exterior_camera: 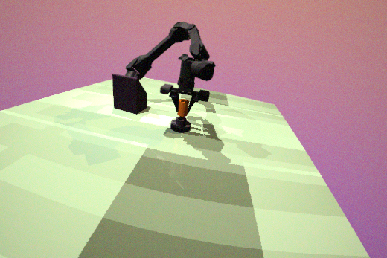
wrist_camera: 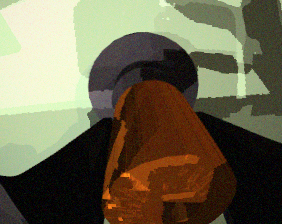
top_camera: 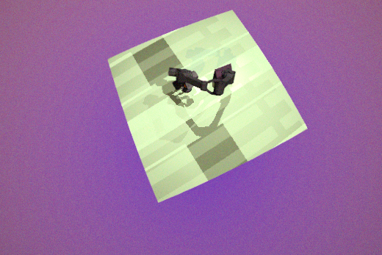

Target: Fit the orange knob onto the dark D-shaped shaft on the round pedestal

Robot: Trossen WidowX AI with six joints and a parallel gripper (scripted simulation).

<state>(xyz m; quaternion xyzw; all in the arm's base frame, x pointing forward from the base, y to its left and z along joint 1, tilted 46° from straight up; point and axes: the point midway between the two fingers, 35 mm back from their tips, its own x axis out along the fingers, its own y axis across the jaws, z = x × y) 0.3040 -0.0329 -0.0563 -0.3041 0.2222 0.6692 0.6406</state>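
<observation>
The orange knob lies 20 mm above my gripper tip. From my gripper tip the other things lie so: dark round pedestal: 40 mm below.
</observation>
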